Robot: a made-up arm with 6 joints.
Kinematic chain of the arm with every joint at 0, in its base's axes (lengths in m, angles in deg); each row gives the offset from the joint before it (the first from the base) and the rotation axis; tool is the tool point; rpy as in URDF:
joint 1: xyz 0 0 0.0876 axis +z
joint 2: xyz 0 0 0 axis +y
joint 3: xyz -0.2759 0 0.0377 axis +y
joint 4: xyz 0.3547 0 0.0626 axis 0.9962 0 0.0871
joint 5: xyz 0 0 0 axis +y
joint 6: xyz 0.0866 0 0.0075 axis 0.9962 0 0.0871
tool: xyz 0 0 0 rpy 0 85 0
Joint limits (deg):
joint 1: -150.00..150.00
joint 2: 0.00..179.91
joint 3: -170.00..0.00
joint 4: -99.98..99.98
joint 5: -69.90..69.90
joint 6: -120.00..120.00
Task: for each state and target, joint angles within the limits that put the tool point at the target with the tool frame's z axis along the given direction. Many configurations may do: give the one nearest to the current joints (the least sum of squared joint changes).
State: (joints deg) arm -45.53 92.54 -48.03 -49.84 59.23 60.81
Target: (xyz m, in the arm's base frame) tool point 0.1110 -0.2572 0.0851 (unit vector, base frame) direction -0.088 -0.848 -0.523
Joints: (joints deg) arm -57.10 69.91 -20.40 -99.84 32.85 60.81
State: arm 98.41 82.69 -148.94 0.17 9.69 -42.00
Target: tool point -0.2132 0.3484 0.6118 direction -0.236 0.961 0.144
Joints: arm 126.04 94.35 -126.02 -40.97 34.85 -42.00
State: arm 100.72 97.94 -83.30 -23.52 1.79 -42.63
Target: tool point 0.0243 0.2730 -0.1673 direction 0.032 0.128 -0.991
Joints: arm 85.30 130.03 -39.05 19.50 -3.68 -42.60
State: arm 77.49 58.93 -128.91 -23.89 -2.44 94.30
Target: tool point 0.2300 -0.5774 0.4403 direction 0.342 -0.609 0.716
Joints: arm 110.90 10.25 -145.70 -42.39 8.72 94.30
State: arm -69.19 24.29 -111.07 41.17 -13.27 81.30
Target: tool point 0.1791 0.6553 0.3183 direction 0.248 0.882 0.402
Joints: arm -105.23 0.12 -144.18 -3.47 -7.26 81.30
